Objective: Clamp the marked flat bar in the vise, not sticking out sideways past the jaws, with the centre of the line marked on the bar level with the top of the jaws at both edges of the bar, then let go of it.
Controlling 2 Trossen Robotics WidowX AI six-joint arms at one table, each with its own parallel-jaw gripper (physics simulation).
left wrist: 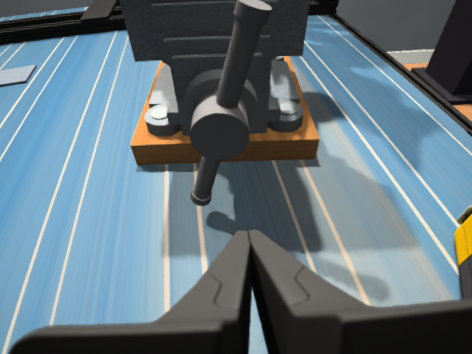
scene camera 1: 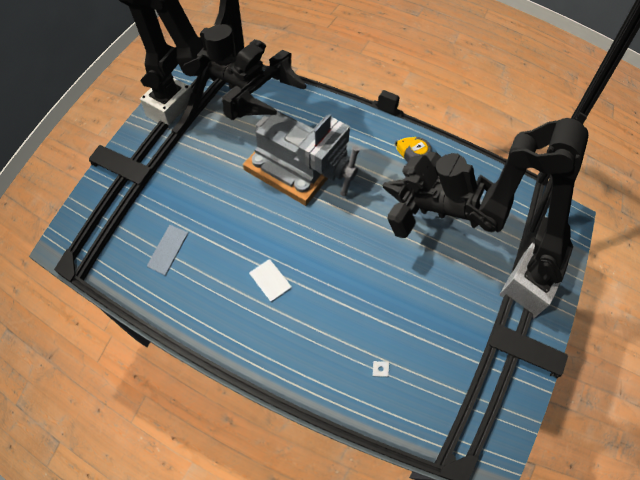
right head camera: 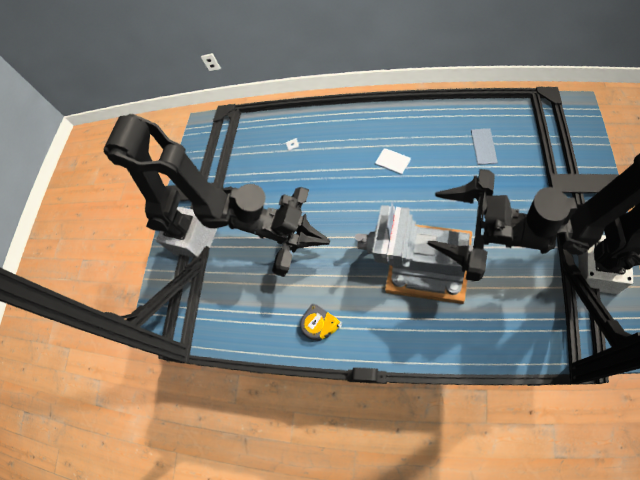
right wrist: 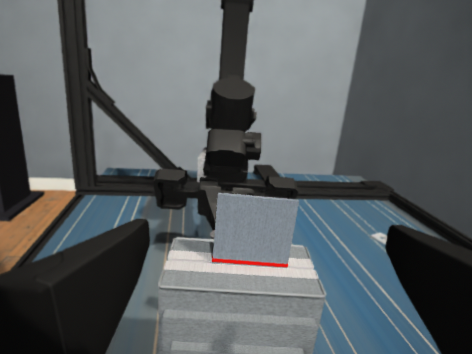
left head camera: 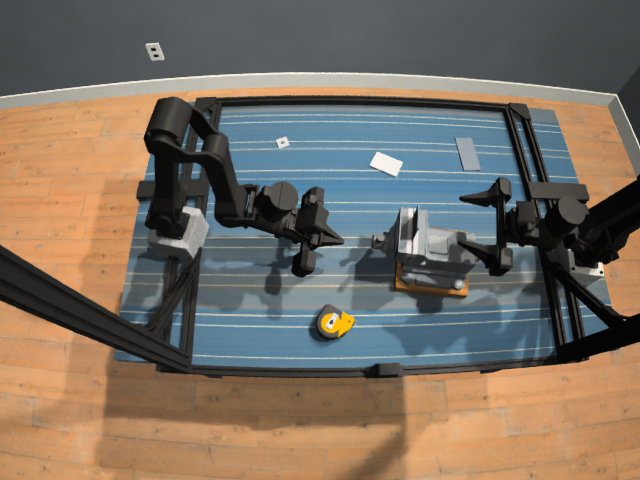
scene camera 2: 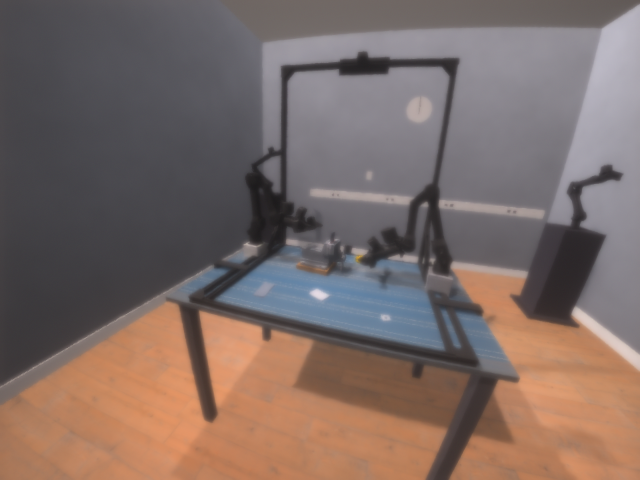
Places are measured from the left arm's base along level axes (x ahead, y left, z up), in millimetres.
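Pixels of known places: left gripper, fingertip midpoint: [left wrist: 248, 241] [scene camera 1: 383, 185] [right head camera: 329, 242] [left head camera: 343, 242] [scene camera 2: 357, 259]; right gripper, fingertip midpoint: [scene camera 1: 291, 99] [right head camera: 431, 217] [right wrist: 268, 233] [left head camera: 458, 219] [scene camera 2: 319, 226]; left arm's base, origin of the base link: [scene camera 1: 541, 273] [right head camera: 178, 226] [left head camera: 173, 224] [scene camera 2: 440, 272]; right arm's base, origin of the base link: [scene camera 1: 164, 92] [right head camera: 609, 257] [left head camera: 585, 254] [scene camera 2: 255, 243].
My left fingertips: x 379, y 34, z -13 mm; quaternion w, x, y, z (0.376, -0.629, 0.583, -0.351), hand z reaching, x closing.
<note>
For each thing: its top centre in the pictures, then the offset to it from my left fingertips. "spot": a spot on its surface instead.
- marked flat bar, middle of its top: [right wrist: 257, 196] [right head camera: 389, 215] [scene camera 1: 323, 122] [left head camera: 418, 216] dx +135, dy +24, dz +125 mm
- vise handle, surface spot: [left wrist: 235, 55] spot: dx +68, dy +6, dz +43 mm
- yellow tape measure, middle of its top: [right head camera: 316, 323] [left head camera: 333, 323] [scene camera 1: 417, 144] dx +11, dy -169, dz -40 mm
- grey-blue plate, middle of its top: [scene camera 1: 167, 249] [right head camera: 484, 145] [left head camera: 467, 153] [scene camera 2: 264, 289] dx +296, dy +360, dz -76 mm
- white block, middle of its top: [scene camera 1: 270, 279] [right head camera: 392, 160] [left head camera: 386, 163] [scene camera 2: 319, 294] dx +75, dy +274, dz -74 mm
- small white square with a hole, surface spot: [scene camera 1: 376, 374] spot: dx -207, dy +306, dz -76 mm
The marked flat bar [right wrist: 256, 227] [scene camera 1: 323, 130] stands upright between the jaws of the grey vise [left head camera: 439, 263] [right head camera: 429, 268] [scene camera 1: 286, 136] [right wrist: 240, 300], inside the jaws' width. Its red line [right wrist: 250, 262] runs along the jaw top at both edges in the right wrist view; whether its centre is exactly level is too fine to tell. My right gripper [left head camera: 460, 220] [right head camera: 433, 218] [scene camera 1: 290, 98] is open, its fingers apart and clear of the bar. My left gripper [left head camera: 341, 241] [right head camera: 327, 241] [scene camera 1: 385, 185] [left wrist: 248, 241] is shut and empty, a little away from the vise handle [left wrist: 235, 55].
A yellow tape measure [left head camera: 334, 322] [right head camera: 317, 322] lies nearer the front in the head views. At the back lie a grey-blue plate [left head camera: 467, 153], a white block [left head camera: 386, 163] and a small white square with a hole [scene camera 1: 376, 374]. Black frame rails [left head camera: 361, 100] border the table.
</note>
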